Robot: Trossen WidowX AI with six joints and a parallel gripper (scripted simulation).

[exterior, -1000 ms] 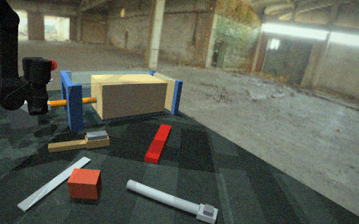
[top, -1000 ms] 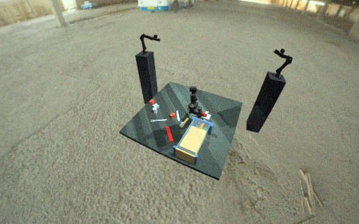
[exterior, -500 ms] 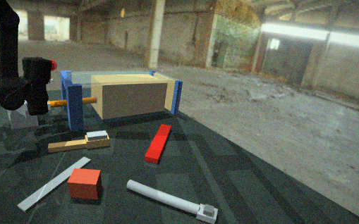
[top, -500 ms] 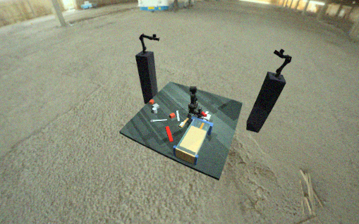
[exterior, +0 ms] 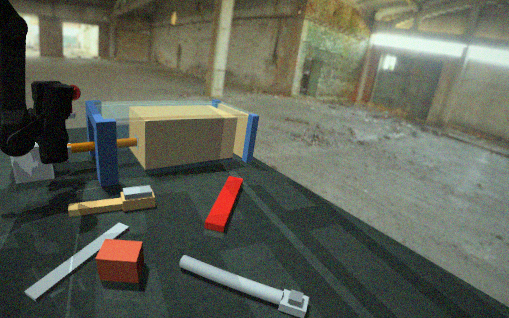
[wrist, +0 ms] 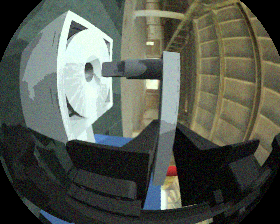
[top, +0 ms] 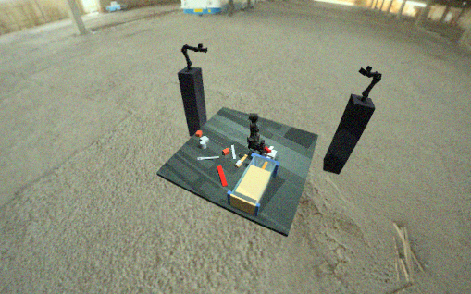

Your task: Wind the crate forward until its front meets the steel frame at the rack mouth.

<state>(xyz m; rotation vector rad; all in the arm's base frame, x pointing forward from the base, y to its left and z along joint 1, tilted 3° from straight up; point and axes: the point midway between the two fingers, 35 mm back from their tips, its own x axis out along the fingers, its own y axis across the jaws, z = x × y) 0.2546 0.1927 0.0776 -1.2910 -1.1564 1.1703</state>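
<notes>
The winch handle lies 1 cm to the right of my gripper tip, 1 cm ahead of it and 1 cm above it. From my gripper tip the other things lie so: wooden-handled tool 25 cm to the right, 13 cm below, 9 cm ahead; then winch 12 cm below, 7 cm behind, 1 cm to the right; then red knob 5 cm ahead, 4 cm above, 2 cm to the right.
</notes>
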